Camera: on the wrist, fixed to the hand. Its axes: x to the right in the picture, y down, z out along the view.
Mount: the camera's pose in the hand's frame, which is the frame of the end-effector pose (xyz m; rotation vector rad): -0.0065 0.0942 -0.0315 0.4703 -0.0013 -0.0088
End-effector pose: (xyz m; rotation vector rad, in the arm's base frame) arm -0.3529 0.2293 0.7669 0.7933 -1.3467 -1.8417
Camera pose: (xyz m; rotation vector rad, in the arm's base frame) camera -0.3063 0.1989 0.8494 1.0322 -1.8101 -1.5451
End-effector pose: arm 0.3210 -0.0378 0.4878 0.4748 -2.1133 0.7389
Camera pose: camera 0.2904 0.0544 0.4660 0.7323 -1.9305 1.2374
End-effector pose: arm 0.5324 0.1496 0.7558 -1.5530 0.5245 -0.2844
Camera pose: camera 0.4972 0.1269 0.6655 -1.0989 0.4132 -0.3832
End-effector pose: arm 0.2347 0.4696 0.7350 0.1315 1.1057 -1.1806
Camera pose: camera 0.2894 0.5340 0.6824 0.4878 0.8108 -1.4319
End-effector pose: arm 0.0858 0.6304 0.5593 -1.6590 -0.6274 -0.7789
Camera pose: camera 0.1473 0.5793 0.5000 -1.2262 -0.7538 -0.5807
